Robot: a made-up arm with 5 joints. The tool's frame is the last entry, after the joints.
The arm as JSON. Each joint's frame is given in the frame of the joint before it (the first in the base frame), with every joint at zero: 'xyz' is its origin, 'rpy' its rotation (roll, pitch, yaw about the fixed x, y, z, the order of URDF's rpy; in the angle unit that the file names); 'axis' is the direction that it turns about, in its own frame. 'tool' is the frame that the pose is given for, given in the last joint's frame.
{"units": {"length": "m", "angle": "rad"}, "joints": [
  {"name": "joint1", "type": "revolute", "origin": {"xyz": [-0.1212, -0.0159, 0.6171], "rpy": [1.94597, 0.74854, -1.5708]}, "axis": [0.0, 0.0, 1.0]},
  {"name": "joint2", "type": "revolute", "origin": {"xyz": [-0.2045, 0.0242, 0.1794], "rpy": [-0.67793, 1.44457, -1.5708]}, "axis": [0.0, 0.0, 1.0]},
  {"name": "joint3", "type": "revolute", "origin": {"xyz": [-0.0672, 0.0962, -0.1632], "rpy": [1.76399, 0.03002, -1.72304]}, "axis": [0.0, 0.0, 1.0]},
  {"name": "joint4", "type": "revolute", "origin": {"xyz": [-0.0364, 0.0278, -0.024], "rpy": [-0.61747, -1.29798, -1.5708]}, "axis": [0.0, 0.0, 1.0]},
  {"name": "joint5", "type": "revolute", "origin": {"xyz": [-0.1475, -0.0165, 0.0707], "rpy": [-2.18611, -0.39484, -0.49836]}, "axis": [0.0, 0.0, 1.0]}
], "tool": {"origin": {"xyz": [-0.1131, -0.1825, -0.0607], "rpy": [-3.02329, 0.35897, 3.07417]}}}
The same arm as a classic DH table. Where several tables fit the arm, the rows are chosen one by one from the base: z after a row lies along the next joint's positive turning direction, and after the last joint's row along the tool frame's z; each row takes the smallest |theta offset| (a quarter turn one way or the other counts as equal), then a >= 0, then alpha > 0; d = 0 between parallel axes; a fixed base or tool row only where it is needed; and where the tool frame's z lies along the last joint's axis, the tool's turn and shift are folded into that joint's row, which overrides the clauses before.
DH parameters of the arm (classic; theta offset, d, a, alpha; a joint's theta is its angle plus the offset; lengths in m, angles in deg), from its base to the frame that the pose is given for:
base (fixed): 74.99 0.6486 -0.0467 -105.58
joint1: -5.89 0.3112 0.1435 -84.37
joint2: -13.61 -0.2957 -0.0844 101.06
joint3: -38.16 0.0589 -0.0458 -77.31
joint4: 55.44 -0.0002 0.0951 122.19
joint5: 40.41 -0.2823 0.2119 -158.39
tool (fixed): 72.54 -0.0935 0 0

